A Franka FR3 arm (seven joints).
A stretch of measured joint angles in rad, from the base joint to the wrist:
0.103, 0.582, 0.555, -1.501, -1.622, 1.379, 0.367
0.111, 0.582, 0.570, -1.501, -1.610, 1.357, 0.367
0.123, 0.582, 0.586, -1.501, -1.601, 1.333, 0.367
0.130, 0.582, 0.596, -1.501, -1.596, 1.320, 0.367
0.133, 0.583, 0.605, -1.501, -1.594, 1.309, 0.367
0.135, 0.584, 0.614, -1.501, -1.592, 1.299, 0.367
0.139, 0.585, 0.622, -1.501, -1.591, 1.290, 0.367
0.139, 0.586, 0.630, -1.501, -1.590, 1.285, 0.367
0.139, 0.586, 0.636, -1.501, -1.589, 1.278, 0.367
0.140, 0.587, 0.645, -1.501, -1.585, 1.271, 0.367
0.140, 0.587, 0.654, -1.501, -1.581, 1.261, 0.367
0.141, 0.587, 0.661, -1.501, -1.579, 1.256, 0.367
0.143, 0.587, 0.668, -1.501, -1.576, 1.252, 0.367
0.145, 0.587, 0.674, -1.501, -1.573, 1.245, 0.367
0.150, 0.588, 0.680, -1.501, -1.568, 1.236, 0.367
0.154, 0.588, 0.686, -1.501, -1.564, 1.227, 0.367
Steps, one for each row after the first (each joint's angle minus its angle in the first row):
0.008, 0.000, 0.015, 0.000, 0.012, -0.022, 0.000
0.020, 0.000, 0.031, 0.000, 0.021, -0.046, 0.000
0.027, 0.000, 0.041, 0.000, 0.026, -0.059, 0.000
0.030, 0.001, 0.050, 0.000, 0.028, -0.070, 0.000
0.032, 0.002, 0.059, 0.000, 0.030, -0.080, 0.000
0.036, 0.003, 0.067, 0.000, 0.031, -0.089, 0.000
0.036, 0.004, 0.075, 0.000, 0.032, -0.094, 0.000
0.036, 0.004, 0.081, 0.000, 0.033, -0.101, 0.000
0.037, 0.005, 0.090, 0.000, 0.037, -0.108, 0.000
0.037, 0.005, 0.099, 0.000, 0.041, -0.118, 0.000
0.038, 0.005, 0.106, 0.000, 0.043, -0.123, 0.000
0.040, 0.005, 0.113, 0.000, 0.046, -0.127, 0.000
0.042, 0.005, 0.119, 0.000, 0.049, -0.134, 0.000
0.047, 0.006, 0.125, 0.000, 0.054, -0.143, 0.000
0.051, 0.006, 0.131, 0.000, 0.058, -0.152, 0.000

